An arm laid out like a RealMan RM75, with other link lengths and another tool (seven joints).
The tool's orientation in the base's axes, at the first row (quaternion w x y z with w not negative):
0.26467, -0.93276, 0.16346, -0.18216
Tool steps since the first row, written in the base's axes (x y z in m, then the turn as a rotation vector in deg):
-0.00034, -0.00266, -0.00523, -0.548, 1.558, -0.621
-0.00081, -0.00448, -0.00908, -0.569, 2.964, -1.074
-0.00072, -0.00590, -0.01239, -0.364, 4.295, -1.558
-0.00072, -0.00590, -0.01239, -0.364, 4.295, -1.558
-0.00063, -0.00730, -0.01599, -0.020, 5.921, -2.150
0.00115, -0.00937, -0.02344, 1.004, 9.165, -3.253
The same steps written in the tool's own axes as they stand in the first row. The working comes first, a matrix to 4 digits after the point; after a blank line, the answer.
The tool's axes in the first row as the columns of a matrix, in the base's axes (used below as rounded here):
0.8802, -0.2085, 0.4264
-0.4014, -0.8065, 0.4342
0.2533, -0.5533, -0.7935

-0.00056, 0.00511, 0.00285, -1.265, -0.799, 0.936
-0.00121, 0.00881, 0.00491, -1.963, -1.678, 1.897
-0.00140, 0.01176, 0.00696, -2.439, -2.526, 2.946
-0.00140, 0.01176, 0.00696, -2.439, -2.526, 2.946
-0.00167, 0.01487, 0.00925, -2.939, -3.582, 4.268
-0.00116, 0.02029, 0.01502, -3.619, -5.801, 6.989

